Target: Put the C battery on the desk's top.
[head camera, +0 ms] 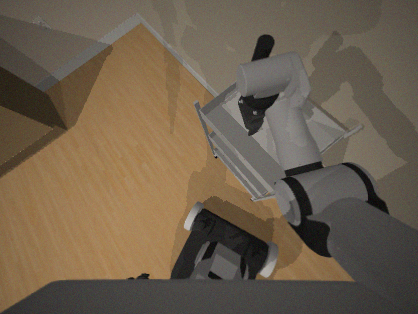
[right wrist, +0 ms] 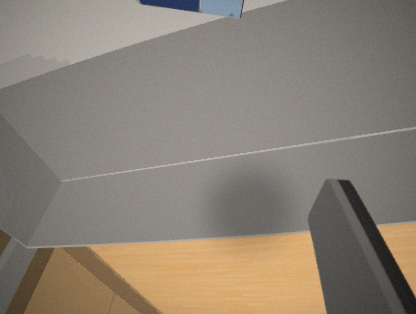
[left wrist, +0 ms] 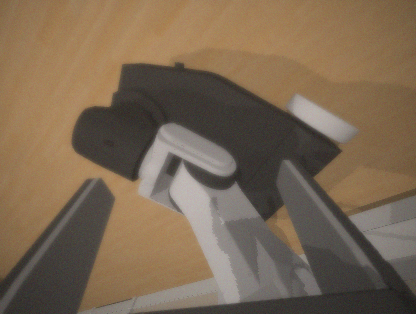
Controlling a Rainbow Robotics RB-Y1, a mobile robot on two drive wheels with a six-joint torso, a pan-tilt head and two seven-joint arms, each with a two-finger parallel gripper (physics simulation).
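Where they show: left gripper, fingertip midpoint: [left wrist: 193, 180]; right gripper, fingertip midpoint: [head camera: 246, 120] [right wrist: 161, 188]; robot's base at its link origin: [head camera: 229, 233].
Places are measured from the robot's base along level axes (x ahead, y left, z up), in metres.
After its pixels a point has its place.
A blue object [right wrist: 172, 4] {x 0.503, y 0.135, z 0.686 m}, dark blue with a light blue end, shows partly at the top edge of the right wrist view, against the desk's pale area; it looks like the C battery. It does not show in the head view. The grey and white desk [head camera: 237, 135] {x 0.450, y 0.164, z 0.663 m} [right wrist: 200, 105] {x 0.445, y 0.179, z 0.663 m} stands under my right arm. My right gripper [head camera: 251, 131] is open and empty over the desk; in the right wrist view one finger shows at the lower right, apart from the blue object. My left gripper [left wrist: 193, 180] {x -0.277, y 0.228, z 0.565 m} is open and empty, above my own base.
My dark mobile base [head camera: 232, 235] {x 0.027, y -0.013, z 0.192 m} [left wrist: 215, 100] {x -0.293, y 0.180, z 0.170 m} with white wheels stands on the wood floor [head camera: 125, 165] {x 0.064, y 1.005, z 0.001 m} [left wrist: 50, 50] {x -0.918, y 0.011, z 0.001 m} close to the desk's near side. A brown cabinet [head camera: 22, 130] {x -0.049, y 1.722, z 0.292 m} stands at the left of the head view. A wall rises behind the desk.
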